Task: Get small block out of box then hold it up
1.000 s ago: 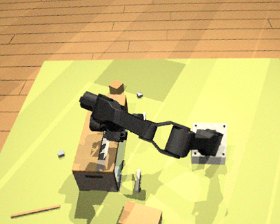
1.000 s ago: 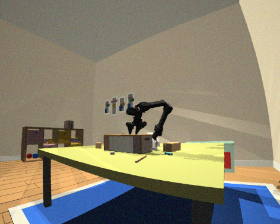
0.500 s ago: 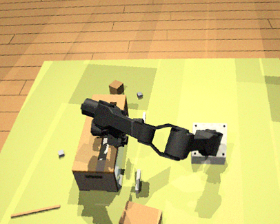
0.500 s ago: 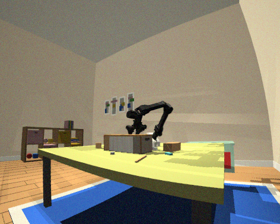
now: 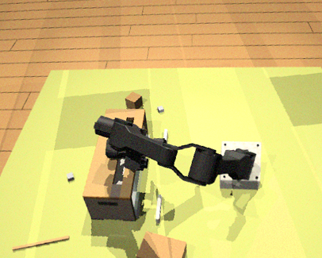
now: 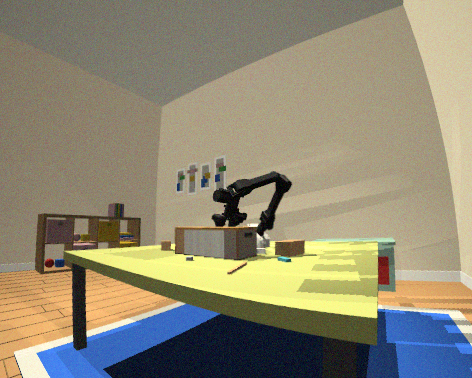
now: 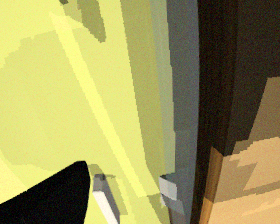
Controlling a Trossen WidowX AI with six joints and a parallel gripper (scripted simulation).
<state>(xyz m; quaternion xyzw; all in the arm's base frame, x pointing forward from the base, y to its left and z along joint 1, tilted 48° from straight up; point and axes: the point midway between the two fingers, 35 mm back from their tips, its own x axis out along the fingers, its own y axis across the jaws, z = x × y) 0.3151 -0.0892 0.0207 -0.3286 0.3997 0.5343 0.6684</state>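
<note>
Now: gripper tip 4 cm short of the small brown block and 4 cm to the left of it. Also, from my gripper tip: wooden stick 32 cm ahead, 24 cm to the left, 9 cm below; then brown box 5 cm behind, 31 cm to the left, 6 cm below; then teal block 13 cm ahead, 33 cm to the left, 8 cm below.
</note>
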